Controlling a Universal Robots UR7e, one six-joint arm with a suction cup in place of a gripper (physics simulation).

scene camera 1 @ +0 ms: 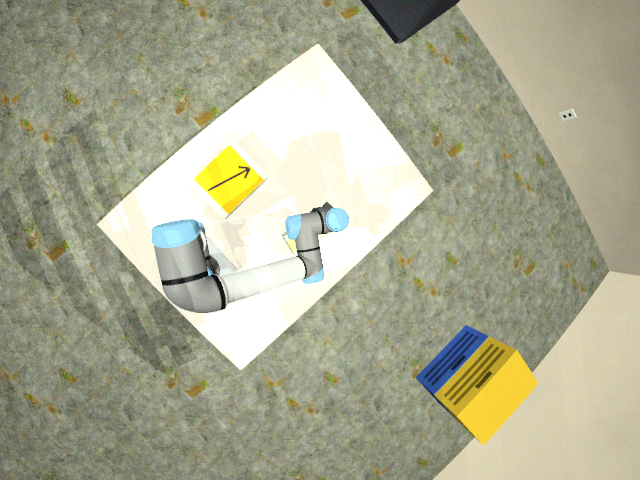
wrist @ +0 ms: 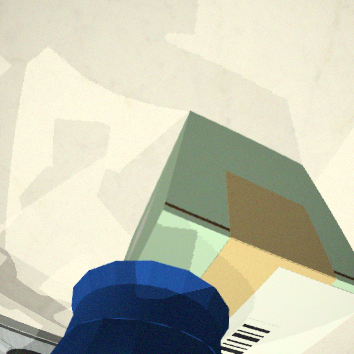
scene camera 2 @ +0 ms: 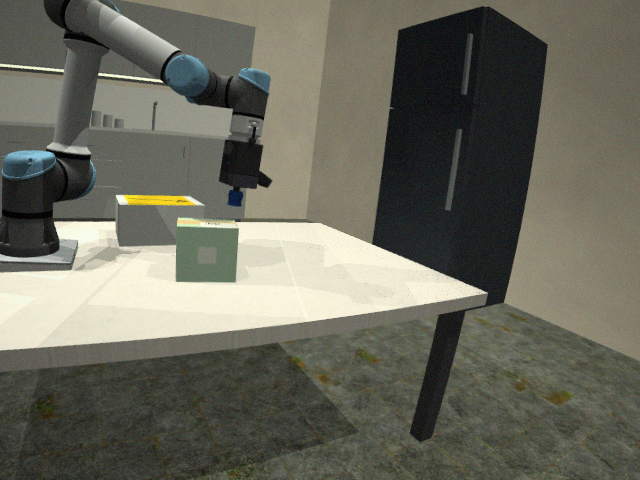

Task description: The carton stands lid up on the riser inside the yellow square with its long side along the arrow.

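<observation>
The pale green carton (scene camera 2: 206, 268) (wrist: 200, 160) stands on the table, in front of the riser in scene camera 2. Its upper face bears tan tape and a white barcode label. In scene camera 1 my wrist covers most of it. The grey riser (scene camera 2: 144, 226) bears a yellow square (scene camera 1: 227, 159) (scene camera 2: 155, 203) on top, with a black arrow (scene camera 1: 227, 179) that points up and right in scene camera 1. My blue suction cup (scene camera 2: 235, 198) (wrist: 150, 277) hangs in the air, a little above the carton's top level and apart from it, with nothing on it. Scene camera 1 hides the cup.
The white table (scene camera 1: 310, 93) (scene camera 2: 361, 289) bears the arm's base (scene camera 2: 31, 232) left of the riser in scene camera 2. A dark fridge (scene camera 2: 429, 155) stands beyond the table. Blue (scene camera 1: 452, 356) and yellow (scene camera 1: 496, 397) boxes stand on the floor off the table.
</observation>
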